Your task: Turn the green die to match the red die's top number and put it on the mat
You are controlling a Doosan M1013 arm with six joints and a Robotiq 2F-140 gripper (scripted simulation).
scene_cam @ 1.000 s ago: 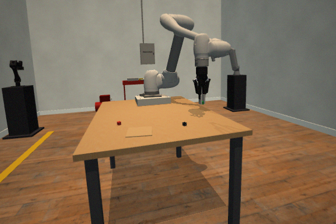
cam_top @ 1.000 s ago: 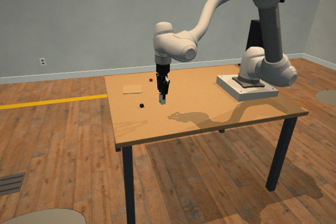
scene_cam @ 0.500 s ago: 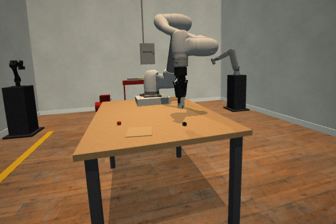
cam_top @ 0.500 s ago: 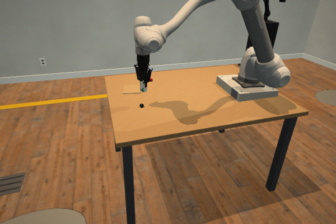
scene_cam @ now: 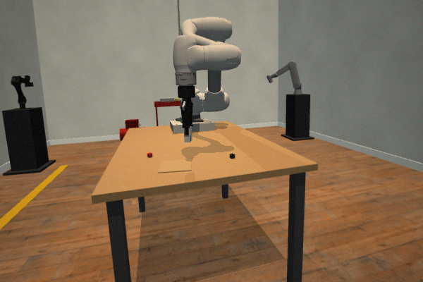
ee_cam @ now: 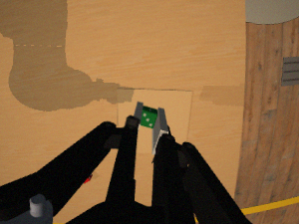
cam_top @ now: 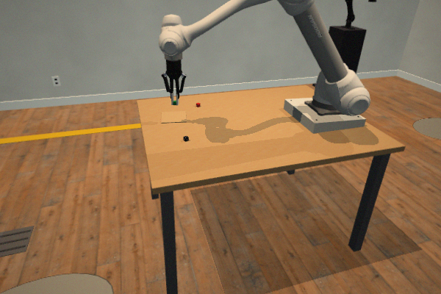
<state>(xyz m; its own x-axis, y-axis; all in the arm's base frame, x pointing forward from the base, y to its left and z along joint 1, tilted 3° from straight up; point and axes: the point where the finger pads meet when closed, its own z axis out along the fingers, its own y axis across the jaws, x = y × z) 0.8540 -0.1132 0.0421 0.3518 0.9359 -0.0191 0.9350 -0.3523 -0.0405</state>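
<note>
Right now the tan mat is 60 mm to the right of my hand and 140 mm below it. The rest, counted from my hand: black die: 20 mm behind, 210 mm to the left, 130 mm below; then green die: 20 mm below; then red die: 160 mm behind, 180 mm to the right, 130 mm below.
</note>
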